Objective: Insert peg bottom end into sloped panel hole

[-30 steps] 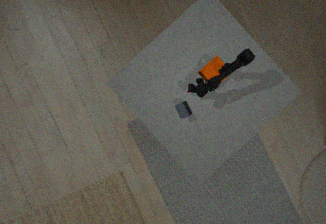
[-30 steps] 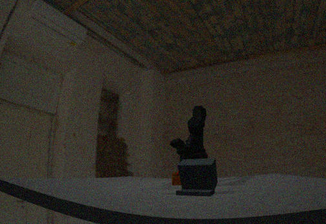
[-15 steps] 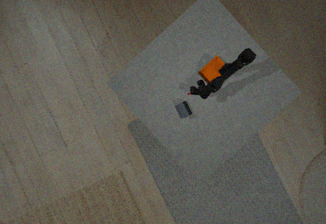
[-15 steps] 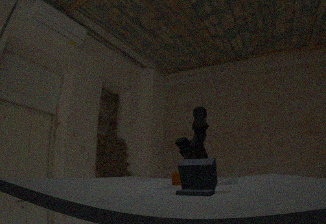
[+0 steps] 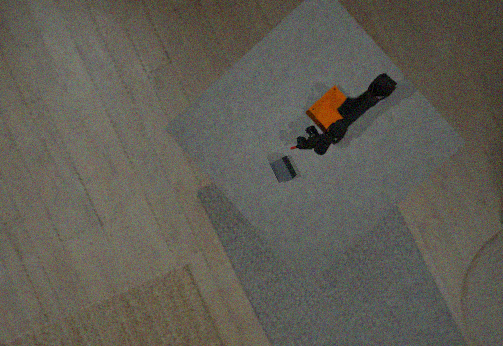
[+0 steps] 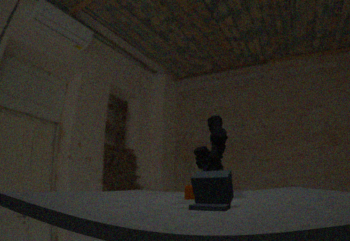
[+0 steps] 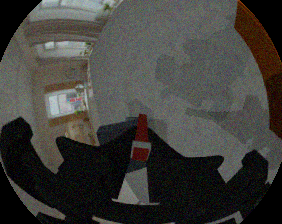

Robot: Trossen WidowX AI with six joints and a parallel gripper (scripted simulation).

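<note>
Now: gripper tip 12 cm short of the grey sloped panel block, 7 cm to the right of it and 4 cm above it. From my gripper tip the other things lie so: red peg (1 cm behind, 1 cm above).
</note>
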